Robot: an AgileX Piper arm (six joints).
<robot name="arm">
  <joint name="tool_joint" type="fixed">
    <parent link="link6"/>
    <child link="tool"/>
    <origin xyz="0 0 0" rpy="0 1.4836 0"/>
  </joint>
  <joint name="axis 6" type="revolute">
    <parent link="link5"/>
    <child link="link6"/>
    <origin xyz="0.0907 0 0.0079"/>
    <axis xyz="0.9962 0 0.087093"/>
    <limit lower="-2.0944" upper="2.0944"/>
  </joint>
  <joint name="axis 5" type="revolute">
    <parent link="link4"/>
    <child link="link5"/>
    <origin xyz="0 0 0"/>
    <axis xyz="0 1 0"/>
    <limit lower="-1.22" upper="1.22"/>
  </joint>
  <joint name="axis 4" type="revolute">
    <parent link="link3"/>
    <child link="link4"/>
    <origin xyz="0.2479 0 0.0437"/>
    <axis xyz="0.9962 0 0.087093"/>
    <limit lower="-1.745" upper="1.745"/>
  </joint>
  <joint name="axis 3" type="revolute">
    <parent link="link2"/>
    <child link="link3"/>
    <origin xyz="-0.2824 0 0.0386"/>
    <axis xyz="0 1 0"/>
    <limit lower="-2.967" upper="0"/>
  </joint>
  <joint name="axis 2" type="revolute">
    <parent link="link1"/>
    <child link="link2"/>
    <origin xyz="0 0 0"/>
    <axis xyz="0 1 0"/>
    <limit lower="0" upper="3.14"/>
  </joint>
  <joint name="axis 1" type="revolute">
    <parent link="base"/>
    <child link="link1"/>
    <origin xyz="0 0 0.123"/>
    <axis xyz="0 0 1"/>
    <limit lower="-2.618" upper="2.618"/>
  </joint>
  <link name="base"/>
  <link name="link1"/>
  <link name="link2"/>
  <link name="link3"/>
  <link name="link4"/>
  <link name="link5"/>
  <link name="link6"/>
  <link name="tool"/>
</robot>
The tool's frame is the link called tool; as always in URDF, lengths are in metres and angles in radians.
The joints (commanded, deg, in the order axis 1, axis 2, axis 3, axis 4, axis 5, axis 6), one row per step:
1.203 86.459 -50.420 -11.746 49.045 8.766
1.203 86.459 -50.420 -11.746 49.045 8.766
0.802 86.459 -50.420 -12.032 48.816 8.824
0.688 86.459 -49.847 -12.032 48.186 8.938
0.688 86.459 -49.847 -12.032 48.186 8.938
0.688 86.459 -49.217 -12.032 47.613 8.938
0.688 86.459 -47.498 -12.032 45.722 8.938
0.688 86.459 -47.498 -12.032 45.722 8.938
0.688 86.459 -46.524 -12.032 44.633 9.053
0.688 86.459 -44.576 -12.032 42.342 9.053
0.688 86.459 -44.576 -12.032 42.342 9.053
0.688 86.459 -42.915 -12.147 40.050 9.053
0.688 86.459 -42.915 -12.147 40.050 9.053
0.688 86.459 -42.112 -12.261 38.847 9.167
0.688 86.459 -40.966 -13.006 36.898 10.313
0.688 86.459 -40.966 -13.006 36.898 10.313
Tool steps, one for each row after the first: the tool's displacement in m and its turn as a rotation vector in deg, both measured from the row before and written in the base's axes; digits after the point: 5 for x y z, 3 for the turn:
0.00000 0.00000 0.00000 0.000 0.000 0.000
0.00033 -0.00213 0.00012 -0.206 -0.237 -0.269
-0.00105 -0.00040 -0.00226 0.090 -0.060 -0.112
0.00000 0.00000 0.00000 0.000 0.000 0.000
-0.00134 0.00011 -0.00250 0.062 0.070 0.101
-0.00328 0.00039 -0.00667 0.217 -0.128 0.330
0.00000 0.00000 0.00000 0.000 0.000 0.000
-0.00192 0.00023 -0.00373 0.151 -0.106 0.076
-0.00386 0.00050 -0.00732 0.284 -0.289 0.387
0.00000 0.00000 0.00000 0.000 0.000 0.000
-0.00296 0.00042 -0.00600 0.210 -0.578 0.450
0.00000 0.00000 0.00000 0.000 0.000 0.000
-0.00134 0.00018 -0.00282 0.100 -0.387 0.159
-0.00155 -0.00019 -0.00380 -0.034 -0.910 -0.302
0.00000 0.00000 0.00000 0.000 0.000 0.000

